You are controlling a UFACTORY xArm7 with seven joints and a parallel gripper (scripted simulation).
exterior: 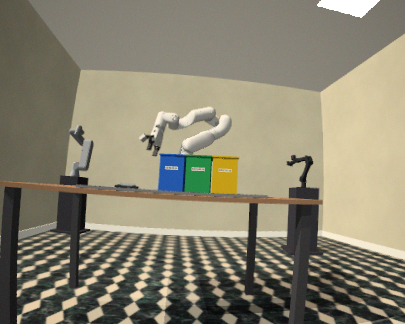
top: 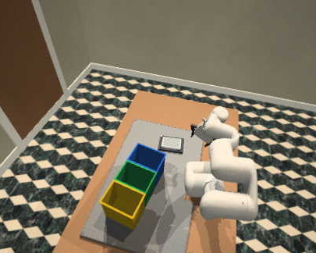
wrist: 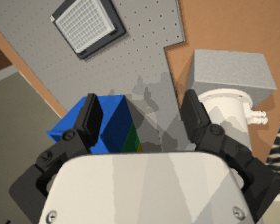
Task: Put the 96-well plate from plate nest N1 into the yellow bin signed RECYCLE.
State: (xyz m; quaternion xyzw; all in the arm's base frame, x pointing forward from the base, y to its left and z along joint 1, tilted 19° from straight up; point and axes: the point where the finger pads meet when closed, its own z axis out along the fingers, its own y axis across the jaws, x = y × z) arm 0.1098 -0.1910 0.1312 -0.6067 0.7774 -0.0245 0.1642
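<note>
Right now my hand is 18 cm short of the white 96-well plate, 8 cm to the left of it and 22 cm above it. From my hand the other things lie so: blue bin: 23 cm ahead, 19 cm to the left, 15 cm below; dark plate nest: 18 cm ahead, 8 cm to the right, 23 cm below; green bin: 23 cm ahead, 32 cm to the left, 15 cm below.
</note>
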